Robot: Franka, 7 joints.
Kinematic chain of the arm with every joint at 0, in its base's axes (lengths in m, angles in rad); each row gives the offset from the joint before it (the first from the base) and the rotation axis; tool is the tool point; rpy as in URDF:
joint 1: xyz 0 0 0.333 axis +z
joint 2: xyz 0 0 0 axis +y
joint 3: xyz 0 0 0.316 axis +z
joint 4: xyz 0.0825 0 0 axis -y
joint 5: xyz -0.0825 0 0.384 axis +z
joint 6: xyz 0 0 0 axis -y
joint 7: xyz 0.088 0 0 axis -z
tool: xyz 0 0 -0.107 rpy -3.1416 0 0
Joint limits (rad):
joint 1: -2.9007..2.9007
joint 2: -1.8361..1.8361
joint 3: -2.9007..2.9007
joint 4: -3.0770..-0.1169
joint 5: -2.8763..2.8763
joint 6: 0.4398..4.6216
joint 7: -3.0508..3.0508
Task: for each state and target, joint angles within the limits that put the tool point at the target. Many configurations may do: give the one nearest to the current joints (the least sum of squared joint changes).
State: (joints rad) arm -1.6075 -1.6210 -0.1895 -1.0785 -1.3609 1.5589 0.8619
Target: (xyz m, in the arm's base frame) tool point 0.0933 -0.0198 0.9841
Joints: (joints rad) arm -1.6848 -1.0277 0.3367 -1.6424 -1.2166 1.6212 0.8619
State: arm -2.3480 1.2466 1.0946 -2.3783 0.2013 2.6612 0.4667
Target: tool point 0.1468 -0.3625 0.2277
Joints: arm -2.9007 1.0212 1.3971 -2.6002 0.2150 2.2042 0.4667
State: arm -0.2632 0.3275 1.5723 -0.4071 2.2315 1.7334 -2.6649
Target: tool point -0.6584 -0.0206 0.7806
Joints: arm 0.0125 -0.8538 1.5955 -0.1169 2.1656 1.4680 -2.6649
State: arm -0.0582 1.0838 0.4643 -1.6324 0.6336 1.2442 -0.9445
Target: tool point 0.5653 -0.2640 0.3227
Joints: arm -0.6034 0.6290 0.0630 -1.4174 0.5744 1.2007 -0.9445
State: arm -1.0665 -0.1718 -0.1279 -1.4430 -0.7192 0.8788 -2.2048
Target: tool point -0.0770 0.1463 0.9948
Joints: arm -1.2114 -0.9199 0.1746 -0.9537 -0.7555 0.9802 -2.2048
